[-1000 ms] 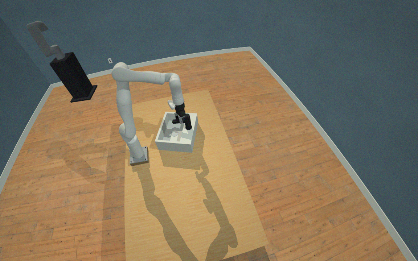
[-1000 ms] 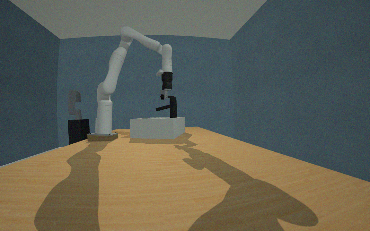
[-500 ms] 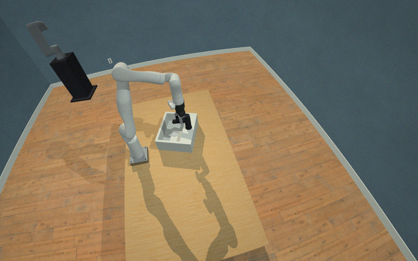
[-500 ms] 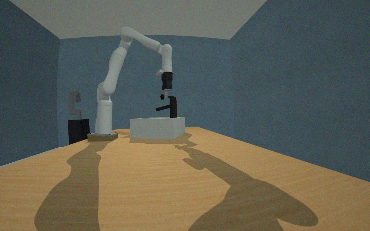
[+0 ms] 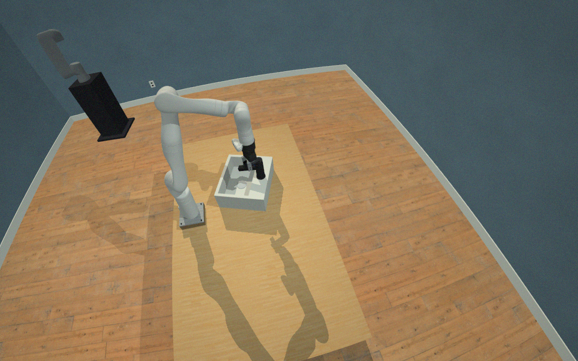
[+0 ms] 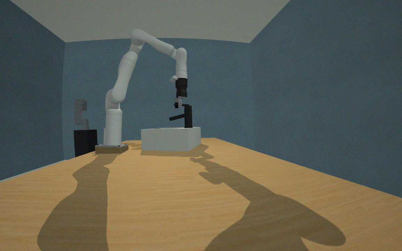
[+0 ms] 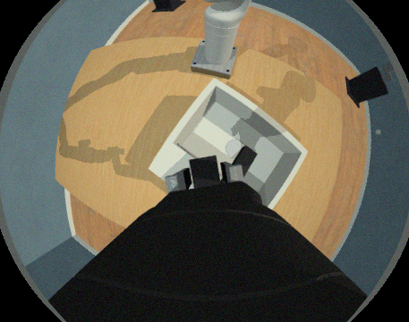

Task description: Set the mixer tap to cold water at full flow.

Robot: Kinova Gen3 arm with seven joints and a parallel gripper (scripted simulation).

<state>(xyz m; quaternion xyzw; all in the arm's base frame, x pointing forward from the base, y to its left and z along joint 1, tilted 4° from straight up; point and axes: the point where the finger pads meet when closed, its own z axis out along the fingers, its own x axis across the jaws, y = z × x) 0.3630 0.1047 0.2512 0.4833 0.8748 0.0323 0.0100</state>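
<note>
Now: hand 20 mm short of the lever and 10 mm to the right of it. The rest, counted from my hand: white basin 230 mm below, 60 mm to the left, 60 mm behind.
</note>
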